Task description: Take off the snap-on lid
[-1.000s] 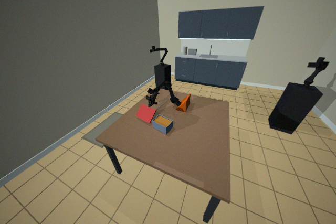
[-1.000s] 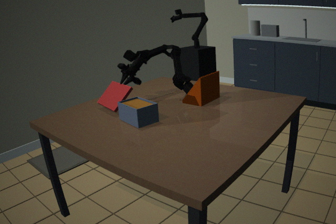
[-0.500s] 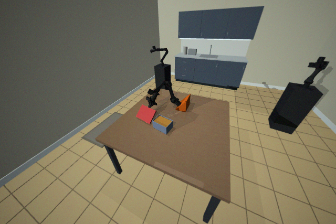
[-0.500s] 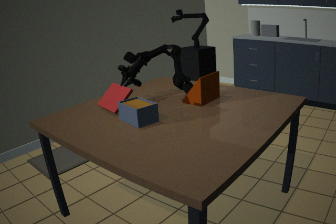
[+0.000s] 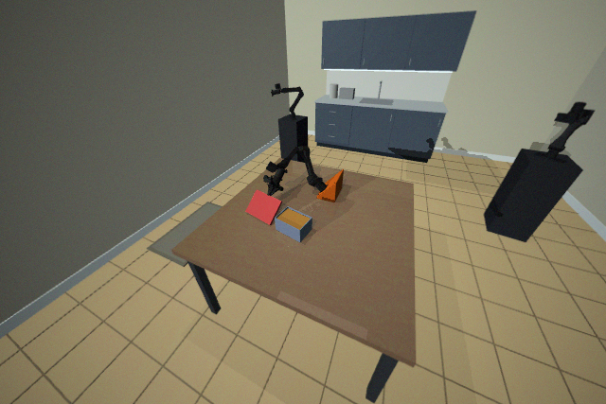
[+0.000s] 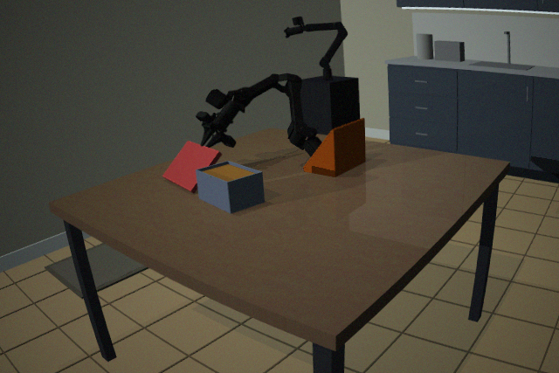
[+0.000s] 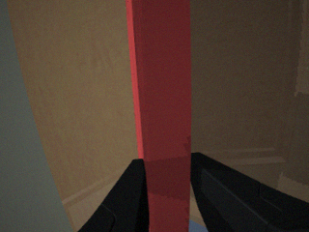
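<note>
Now: gripper tip 60 mm short of the red lid and 50 mm above it. Round my gripper tip: grey-blue storage box: 80 mm ahead, 260 mm to the left, 70 mm below.
</note>
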